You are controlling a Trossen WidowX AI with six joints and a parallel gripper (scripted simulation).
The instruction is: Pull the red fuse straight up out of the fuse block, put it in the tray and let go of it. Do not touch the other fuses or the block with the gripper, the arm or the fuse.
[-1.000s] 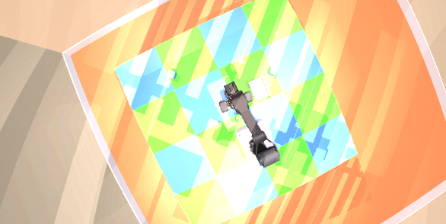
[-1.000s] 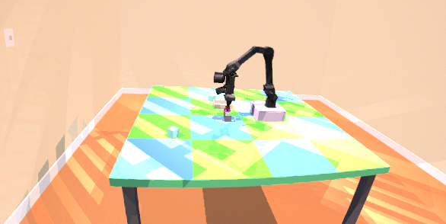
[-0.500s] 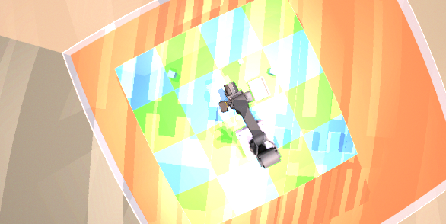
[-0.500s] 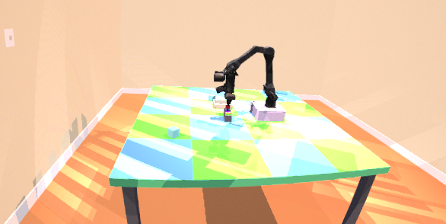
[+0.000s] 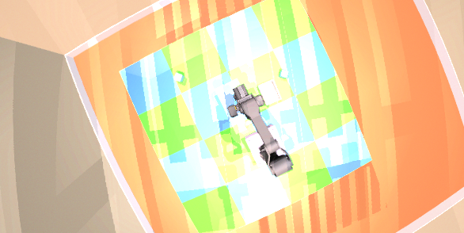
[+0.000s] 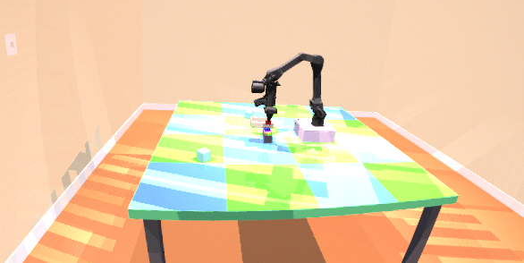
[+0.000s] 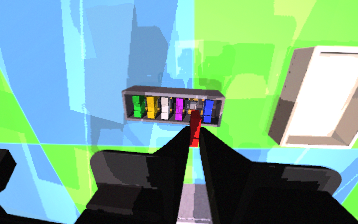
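The tray lies 3 cm behind my gripper tip, 18 cm to the right of it and 8 cm below it. Also, from my gripper tip: red fuse: 1 cm below.
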